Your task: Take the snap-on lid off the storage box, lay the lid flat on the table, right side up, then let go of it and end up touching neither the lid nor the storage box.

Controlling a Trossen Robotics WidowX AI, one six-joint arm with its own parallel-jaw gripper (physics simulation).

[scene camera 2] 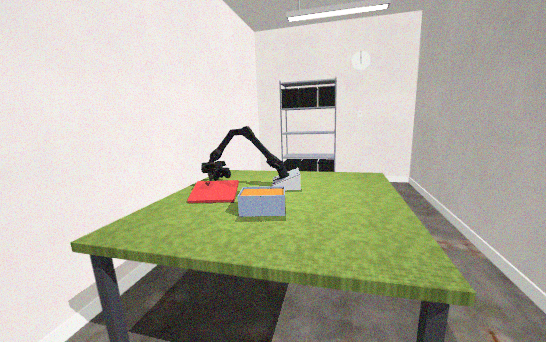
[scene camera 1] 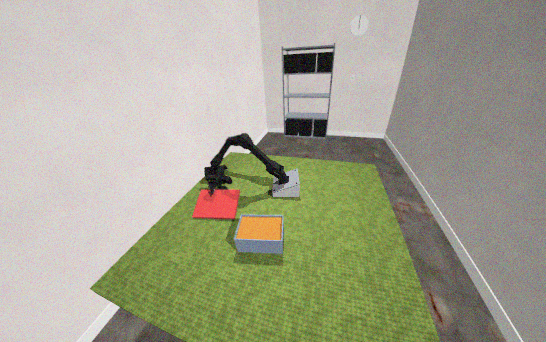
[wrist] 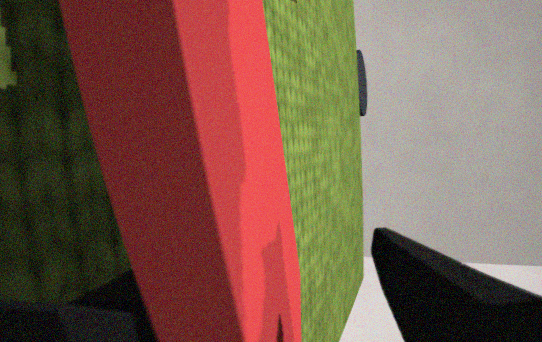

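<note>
The red lid (scene camera 1: pixel 217 205) (scene camera 2: pixel 214 192) (wrist: pixel 165 150) is off the storage box and lies to its left, smooth face up. Its far edge appears slightly raised, with shaded table beside it in the wrist view. The grey-blue storage box (scene camera 1: pixel 259 246) (scene camera 2: pixel 261 205) stands upright with its top open, showing an orange surface inside. My gripper (scene camera 1: pixel 211 192) (scene camera 2: pixel 209 183) (wrist: pixel 292 240) is open at the lid's far edge. In the wrist view, one finger is partly hidden behind the lid and the other stands apart from it. Contact with the hidden finger cannot be seen.
The arm's grey base (scene camera 1: pixel 286 188) (scene camera 2: pixel 294 180) stands behind the box, to the right of the lid. The arm arches from it over the green table (scene camera 1: pixel 330 280) (scene camera 2: pixel 320 250). A shelf rack (scene camera 1: pixel 283 90) (scene camera 2: pixel 281 122) stands against the back wall.
</note>
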